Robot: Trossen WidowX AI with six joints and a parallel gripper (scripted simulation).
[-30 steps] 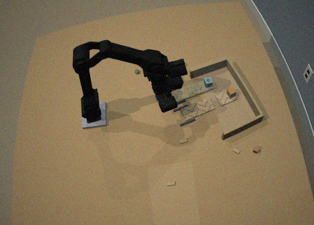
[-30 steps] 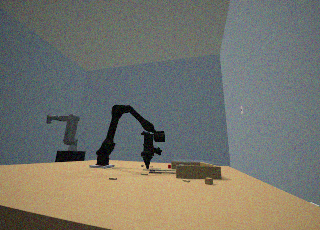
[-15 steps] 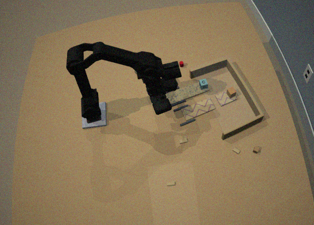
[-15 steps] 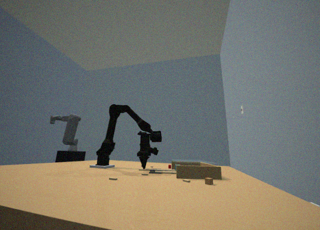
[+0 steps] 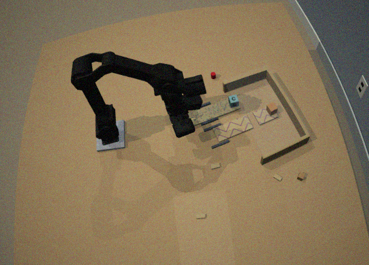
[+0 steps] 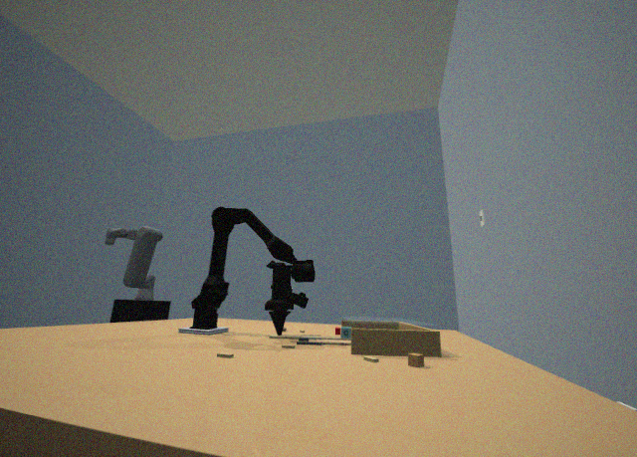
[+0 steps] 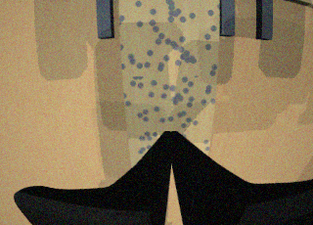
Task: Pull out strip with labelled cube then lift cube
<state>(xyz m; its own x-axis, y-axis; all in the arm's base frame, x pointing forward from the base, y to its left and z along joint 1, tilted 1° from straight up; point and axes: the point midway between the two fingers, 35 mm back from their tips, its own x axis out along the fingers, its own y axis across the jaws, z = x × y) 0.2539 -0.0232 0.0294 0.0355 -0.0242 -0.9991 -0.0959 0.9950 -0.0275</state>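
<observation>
Right now the speckled strip is 90 mm ahead of my gripper tip and 10 mm to the left of it. From my gripper tip the other things lie so: red cylinder: 170 mm ahead, 160 mm to the left, 10 mm above; grey ball: 30 mm behind, 190 mm to the left.
</observation>
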